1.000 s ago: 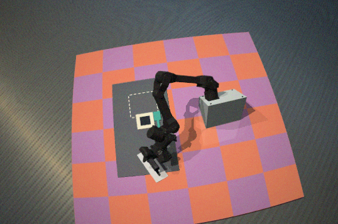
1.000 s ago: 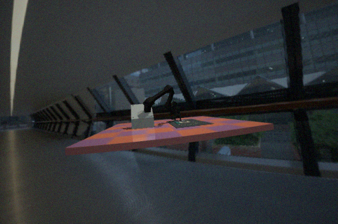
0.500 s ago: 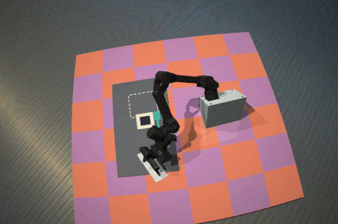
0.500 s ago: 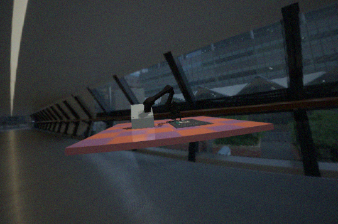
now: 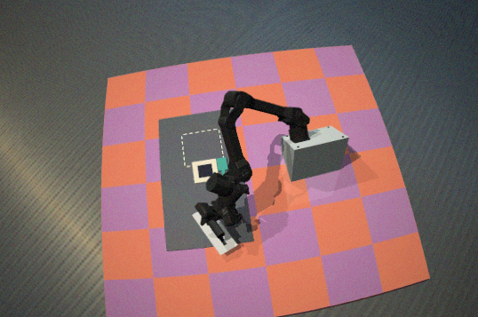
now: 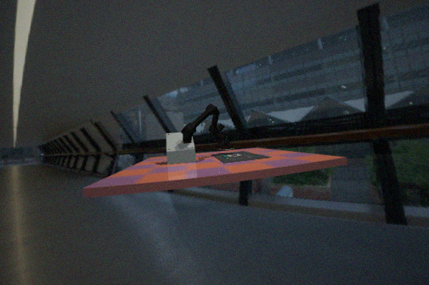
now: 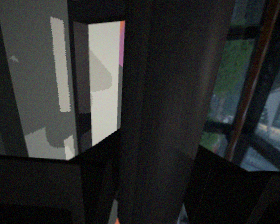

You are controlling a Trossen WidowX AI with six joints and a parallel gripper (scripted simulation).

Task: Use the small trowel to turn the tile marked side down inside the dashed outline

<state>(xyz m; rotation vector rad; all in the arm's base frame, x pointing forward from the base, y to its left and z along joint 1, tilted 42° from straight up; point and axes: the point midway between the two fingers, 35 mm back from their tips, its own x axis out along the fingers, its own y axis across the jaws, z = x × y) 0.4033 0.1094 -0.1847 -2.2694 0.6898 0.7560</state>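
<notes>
Now: the dark mat 260 mm to the right of my gripper tip, 110 mm below it and 30 mm behind it. Round my gripper tip: cream tile (270 mm to the right, 90 mm below, 50 mm behind); then green trowel (240 mm to the right, 120 mm behind, 90 mm below).
</notes>
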